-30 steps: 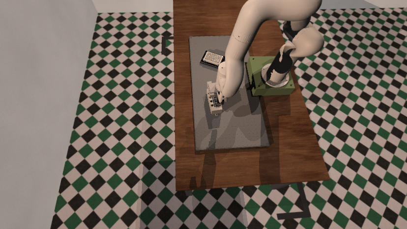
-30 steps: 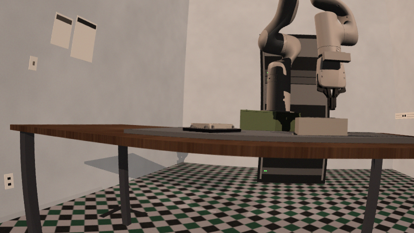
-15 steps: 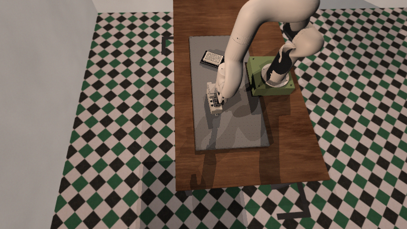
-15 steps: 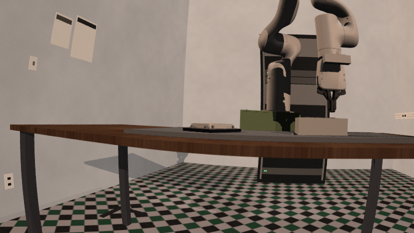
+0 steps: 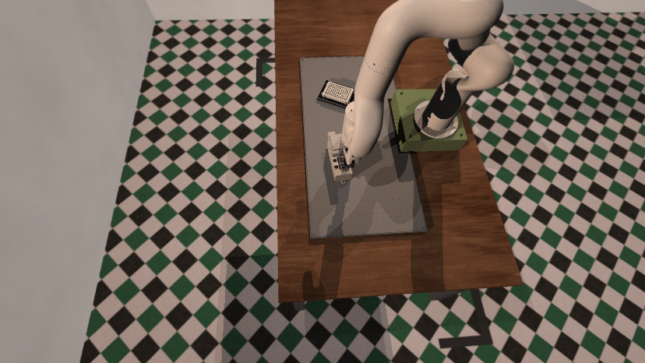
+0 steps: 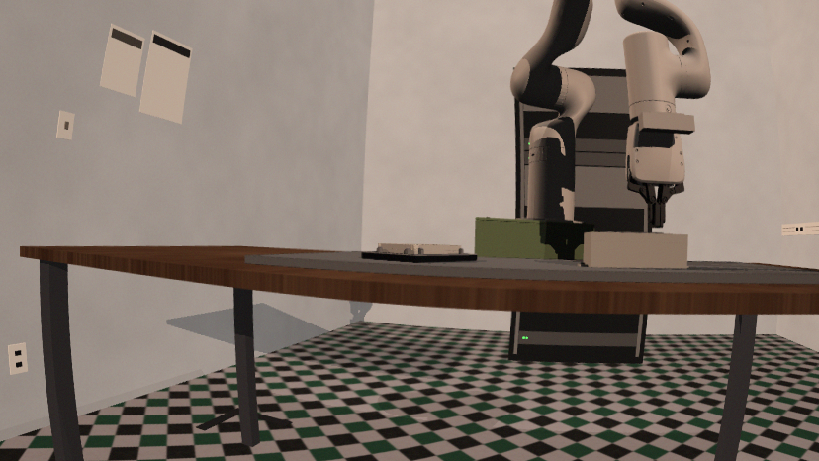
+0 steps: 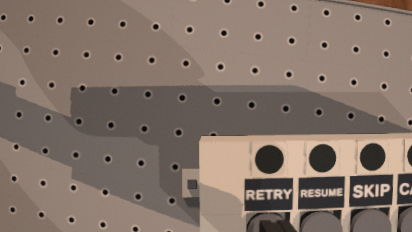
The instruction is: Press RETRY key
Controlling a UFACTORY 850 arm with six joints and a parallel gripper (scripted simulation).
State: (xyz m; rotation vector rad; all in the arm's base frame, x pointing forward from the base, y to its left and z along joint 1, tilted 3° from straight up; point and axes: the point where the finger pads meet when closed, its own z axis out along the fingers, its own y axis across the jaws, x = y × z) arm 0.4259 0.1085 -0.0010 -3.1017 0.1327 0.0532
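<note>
My gripper is now 50 mm to the left of the operator panel and 40 mm above it. The rest, counted from my hand: white well plate: 80 mm behind, 400 mm to the right, 60 mm below.
</note>
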